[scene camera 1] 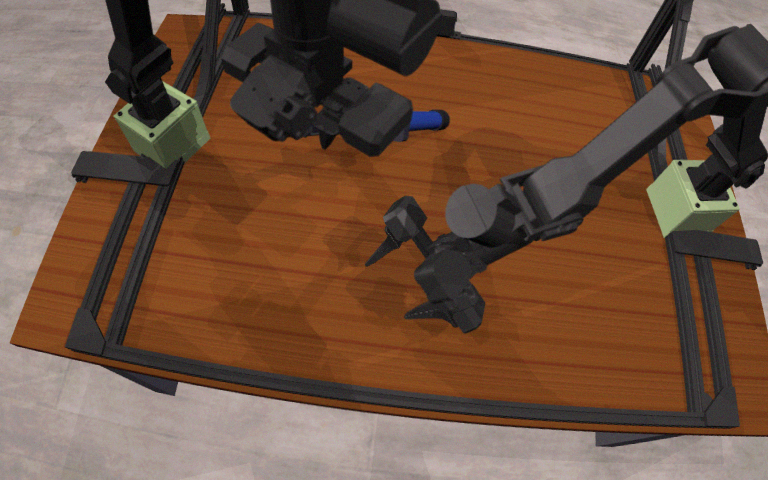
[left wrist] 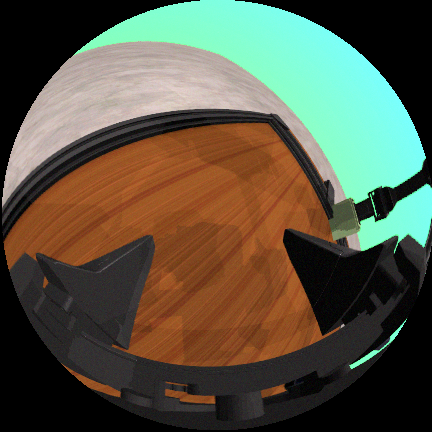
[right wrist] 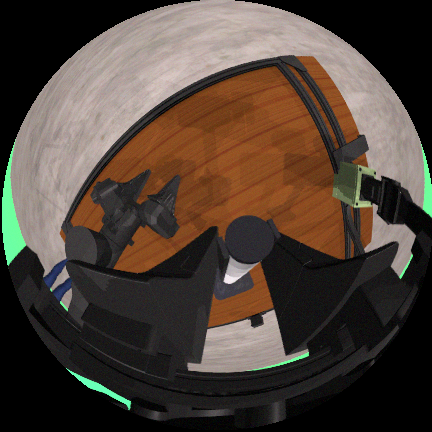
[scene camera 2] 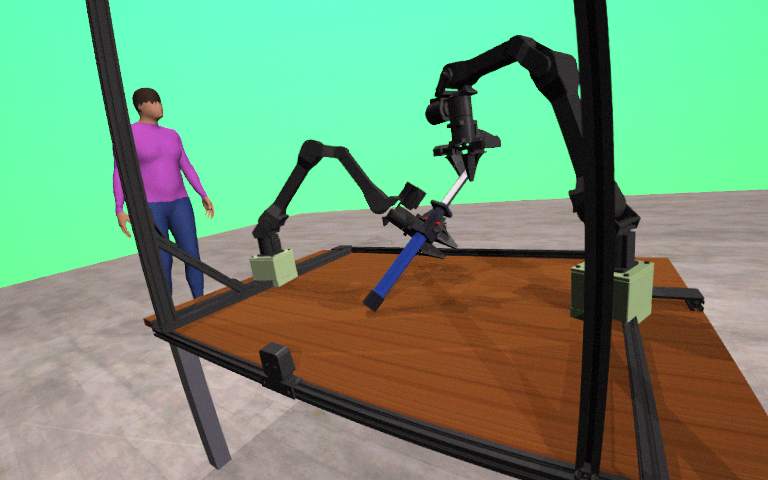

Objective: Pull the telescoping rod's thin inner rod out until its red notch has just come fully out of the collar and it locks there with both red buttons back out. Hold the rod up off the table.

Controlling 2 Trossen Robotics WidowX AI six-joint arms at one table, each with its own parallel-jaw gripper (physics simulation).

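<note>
The telescoping rod's blue tube (scene camera 1: 425, 120) (scene camera 2: 399, 266) slants down to a black end cap (scene camera 2: 372, 300), held above the table. Two red buttons (scene camera 2: 437, 223) show on its dark collar (scene camera 2: 432, 227). The pale inner rod (scene camera 2: 454, 188) (right wrist: 239, 270) sticks out of the collar's upper end; no red notch shows on it. My right gripper (scene camera 2: 467, 171) (right wrist: 236, 232) is shut on the inner rod near its dark round end (right wrist: 249, 240). My left gripper (scene camera 1: 387, 290) (scene camera 2: 450, 250) (left wrist: 219, 239) (right wrist: 162, 172) is open and empty, well apart from the rod in scene camera 1, behind the collar in scene camera 2.
The wooden table (scene camera 1: 566, 362) (scene camera 2: 339, 339) is edged by a black metal frame (scene camera 1: 396, 396) (scene camera 2: 396, 418), with uprights at its corners. Pale green arm bases (scene camera 1: 164, 133) (scene camera 2: 274, 267) stand at its sides. A person (scene camera 2: 161, 164) stands beyond the table in scene camera 2.
</note>
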